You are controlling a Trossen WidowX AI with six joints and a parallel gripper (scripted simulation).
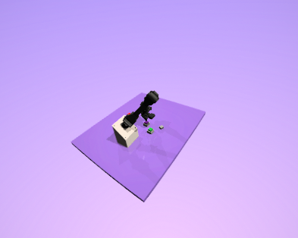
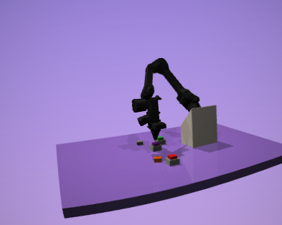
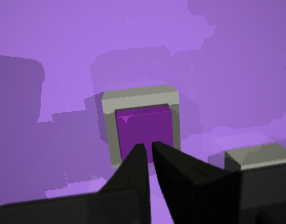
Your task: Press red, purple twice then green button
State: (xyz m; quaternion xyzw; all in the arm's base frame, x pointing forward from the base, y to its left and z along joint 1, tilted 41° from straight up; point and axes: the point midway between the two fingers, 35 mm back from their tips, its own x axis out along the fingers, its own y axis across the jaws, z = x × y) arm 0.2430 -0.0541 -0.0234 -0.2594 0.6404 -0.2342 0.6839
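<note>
Right now the purple button is 20 mm below my gripper tip. The rest, counted from my gripper tip: green button (90 mm to the right, 60 mm behind, 20 mm below); then small grey block (150 mm to the right, 40 mm below, 40 mm ahead); then orange block (170 mm to the left, 50 mm ahead, 40 mm below).
</note>
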